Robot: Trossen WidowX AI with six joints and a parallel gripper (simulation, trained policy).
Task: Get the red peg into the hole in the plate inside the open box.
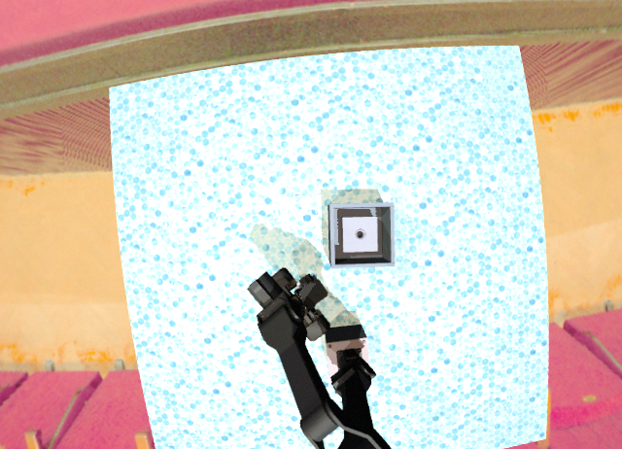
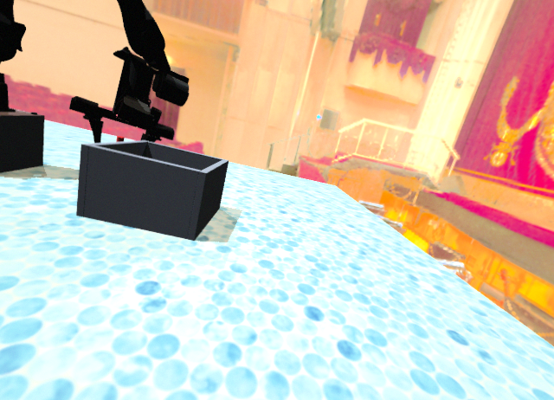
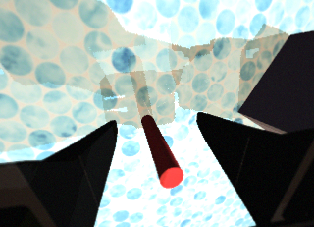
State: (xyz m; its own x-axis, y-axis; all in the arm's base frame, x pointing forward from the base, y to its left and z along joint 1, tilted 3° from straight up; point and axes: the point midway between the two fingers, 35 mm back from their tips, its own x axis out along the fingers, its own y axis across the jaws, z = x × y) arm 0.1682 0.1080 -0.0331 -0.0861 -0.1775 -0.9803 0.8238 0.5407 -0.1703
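Right now the dark grey box is 160 mm to the right of my gripper tip, 160 mm ahead of it and 10 mm below it. Round my gripper tip: red peg 10 mm to the left, 10 mm above.
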